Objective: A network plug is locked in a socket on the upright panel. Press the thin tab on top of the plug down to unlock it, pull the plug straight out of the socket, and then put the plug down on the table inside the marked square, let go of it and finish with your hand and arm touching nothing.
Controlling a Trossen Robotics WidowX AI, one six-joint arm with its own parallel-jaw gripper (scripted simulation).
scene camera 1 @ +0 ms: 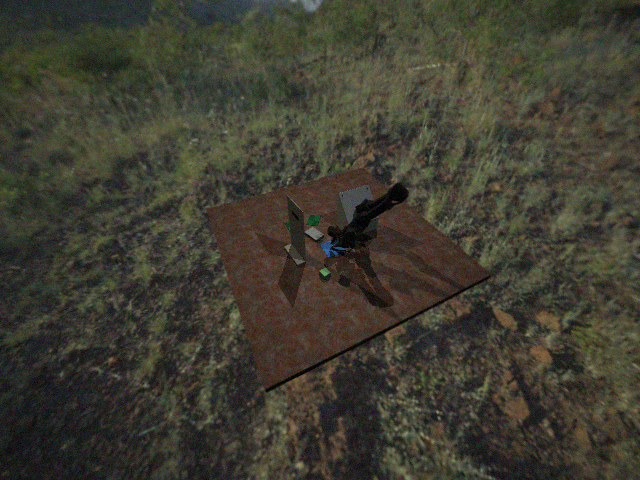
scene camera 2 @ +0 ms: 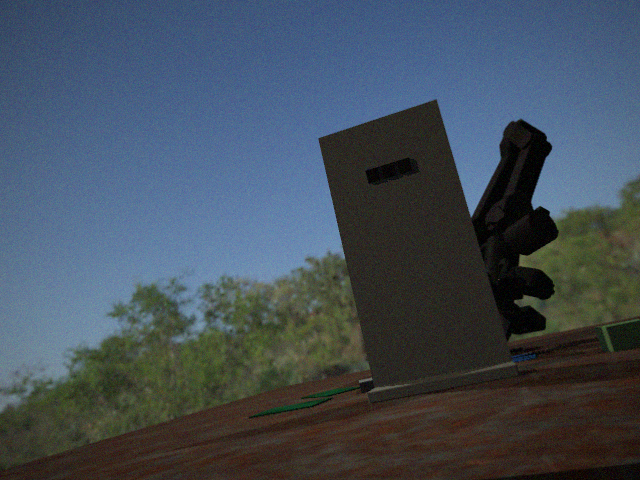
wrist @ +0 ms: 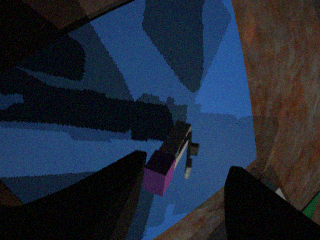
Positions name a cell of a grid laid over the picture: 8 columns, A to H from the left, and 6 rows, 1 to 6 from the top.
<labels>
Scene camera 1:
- grey panel: D4
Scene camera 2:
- gripper: G5
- grey panel: F5
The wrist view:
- gripper: E5
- network plug: D5
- blue marked square: C3
</labels>
